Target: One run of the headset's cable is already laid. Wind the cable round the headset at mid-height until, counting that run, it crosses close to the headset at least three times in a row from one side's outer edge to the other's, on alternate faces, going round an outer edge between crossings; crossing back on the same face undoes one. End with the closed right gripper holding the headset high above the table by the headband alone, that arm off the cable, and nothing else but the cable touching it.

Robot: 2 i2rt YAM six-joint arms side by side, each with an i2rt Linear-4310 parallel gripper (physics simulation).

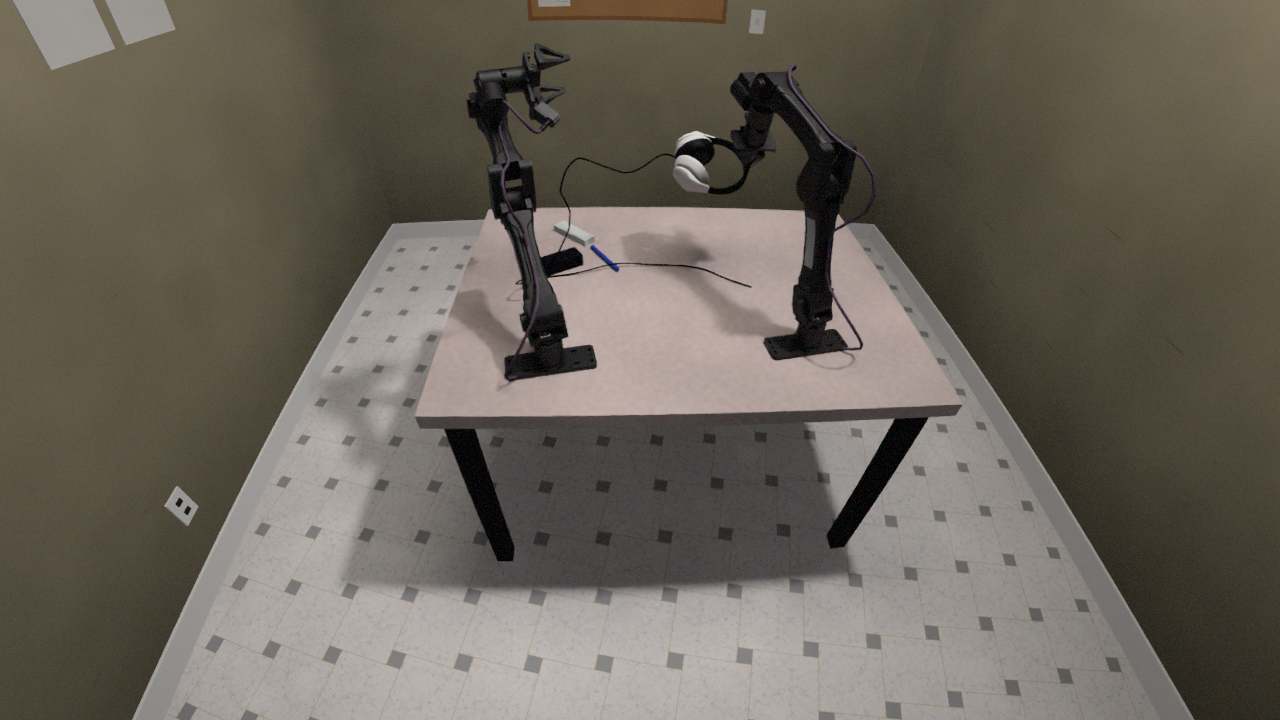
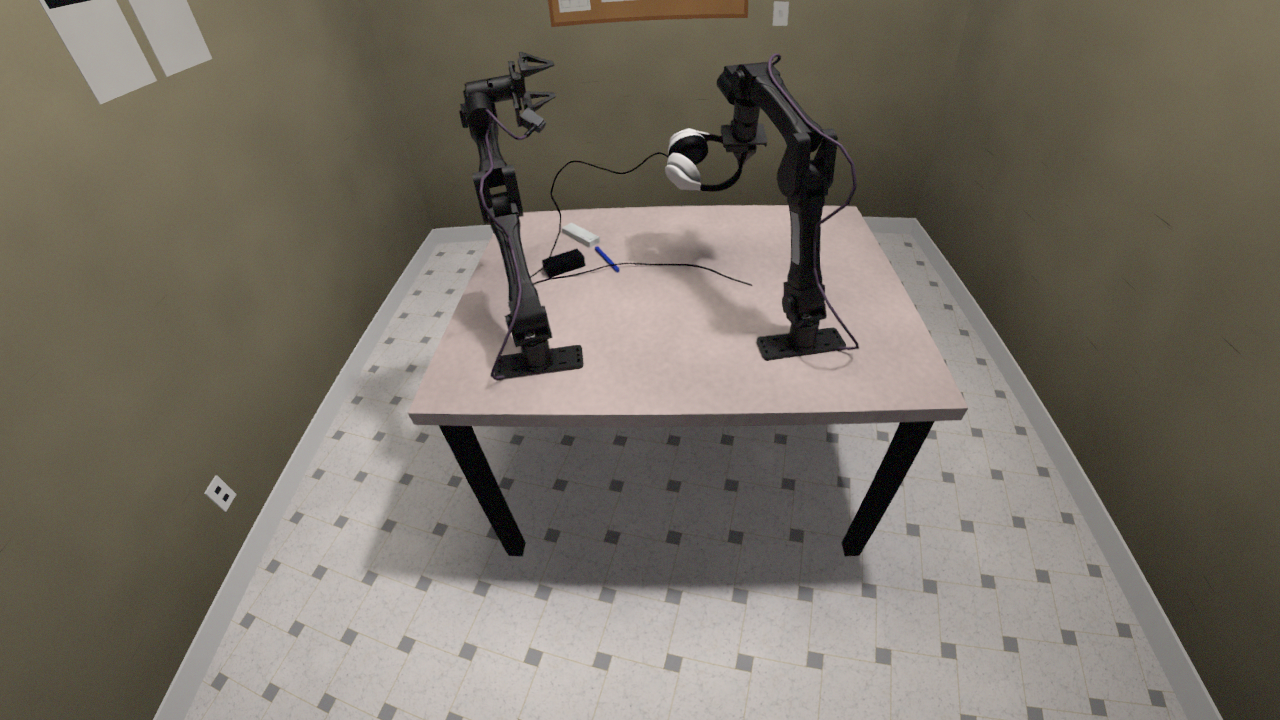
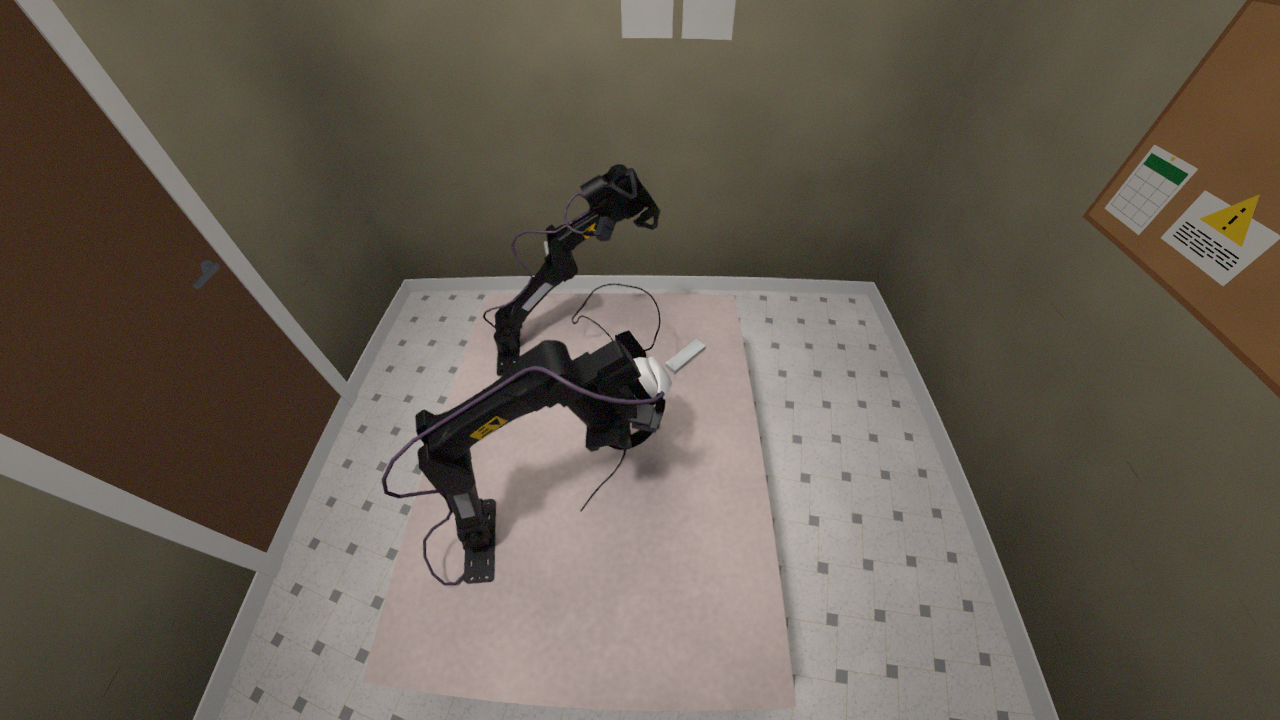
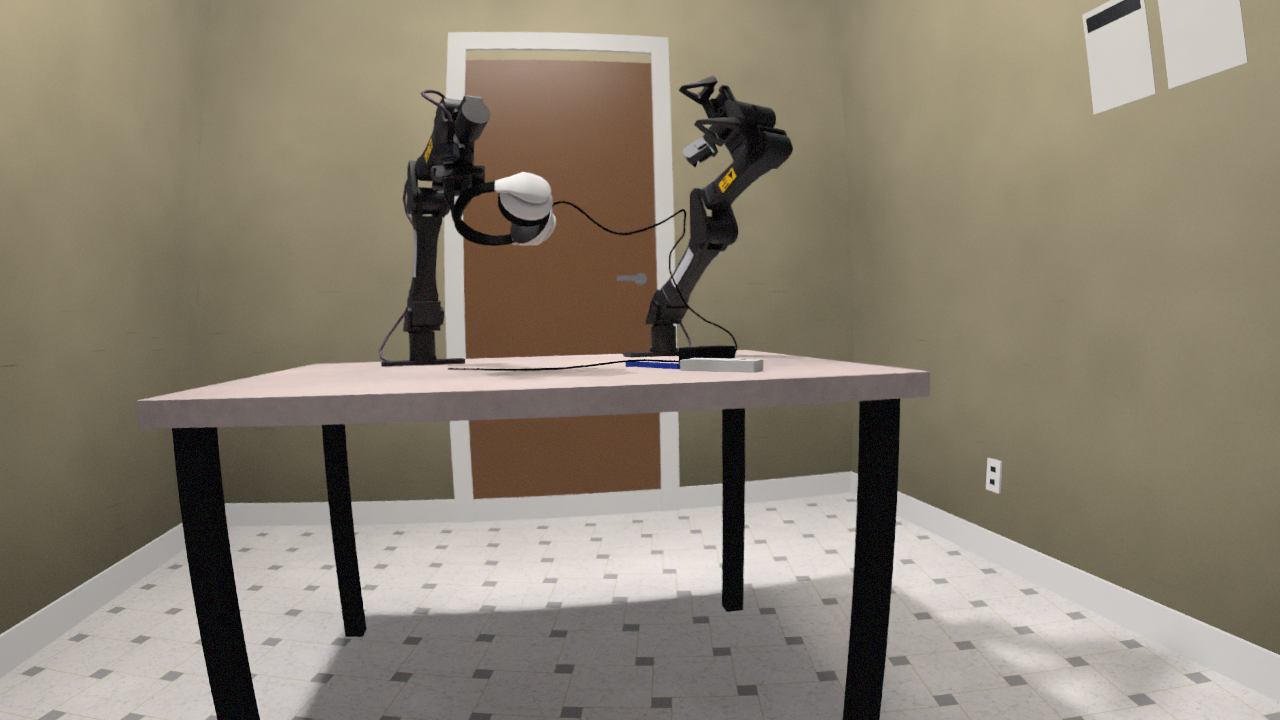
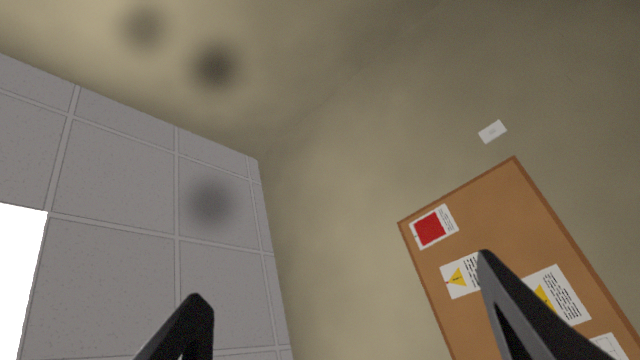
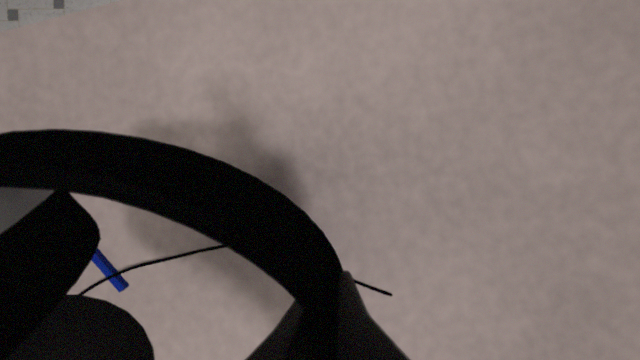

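Seen in the pictures: left gripper, fingertip midpoint: (image 1: pixel 567 74) (image 2: pixel 554 79) (image 3: pixel 645 213) (image 4: pixel 687 104) (image 5: pixel 331 283); right gripper, fingertip midpoint: (image 1: pixel 745 168) (image 2: pixel 740 163) (image 3: pixel 628 444) (image 4: pixel 456 218) (image 6: pixel 333 287); left arm's base at its link origin: (image 1: pixel 550 363) (image 2: pixel 539 363) (image 3: pixel 509 350) (image 4: pixel 664 355); right arm's base at its link origin: (image 1: pixel 805 345) (image 2: pixel 800 345) (image 3: pixel 481 540) (image 4: pixel 423 364).
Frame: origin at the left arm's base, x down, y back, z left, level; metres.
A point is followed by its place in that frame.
The headset (image 1: pixel 691 172) {z -0.391, x -0.295, y -0.285 m} (image 2: pixel 684 171) {z -0.396, x -0.293, y -0.280 m} (image 3: pixel 653 376) {z -0.438, x -0.345, y -0.380 m} (image 4: pixel 526 192) {z -0.432, x -0.318, y -0.416 m} has white ear cups and a black headband. My right gripper (image 1: pixel 752 155) {z -0.545, x -0.287, y -0.313 m} (image 2: pixel 742 153) {z -0.545, x -0.287, y -0.313 m} (image 6: pixel 333 287) {z -0.545, x -0.287, y -0.313 m} is shut on the headband and holds it high above the table. The thin black cable (image 1: pixel 626 171) {z -0.260, x -0.248, y -0.416 m} (image 2: pixel 626 171) {z -0.273, x -0.253, y -0.412 m} (image 3: pixel 617 284) {z -0.101, x -0.299, y -0.352 m} (image 4: pixel 623 233) {z -0.255, x -0.247, y -0.422 m} (image 6: pixel 150 263) {z -0.271, x -0.010, y -0.343 m} leaves the ear-cup side, arches left, drops by the black box and runs right along the table to its free end. Its crossings at the headset are too small to tell. My left gripper (image 1: pixel 565 74) {z -0.118, x -0.506, y -0.421 m} (image 2: pixel 553 80) {z -0.118, x -0.506, y -0.421 m} (image 4: pixel 689 105) {z -0.118, x -0.506, y -0.421 m} (image 5: pixel 331 283) {z -0.118, x -0.506, y -0.421 m} is open and empty, above the cable's arch.
On the table (image 1: pixel 680 358) {z -0.286, x 0.000, y 0.043 m} (image 2: pixel 680 358) {z -0.314, x 0.000, y 0.048 m} lie a black box (image 1: pixel 562 261) {z -0.073, x -0.033, y -0.357 m} (image 2: pixel 563 262) {z -0.073, x -0.034, y -0.358 m}, a whitish bar (image 1: pixel 573 233) {z -0.125, x -0.018, y -0.528 m} (image 2: pixel 580 234) {z -0.128, x -0.020, y -0.527 m} (image 3: pixel 685 355) {z -0.134, x -0.020, y -0.542 m} (image 4: pixel 721 365) {z -0.138, x -0.011, y -0.565 m} and a blue pen (image 1: pixel 605 258) {z -0.195, x -0.010, y -0.383 m} (image 2: pixel 606 259) {z -0.193, x -0.008, y -0.385 m} (image 6: pixel 110 270) {z -0.213, x -0.009, y -0.356 m}. The cable crosses the pen.
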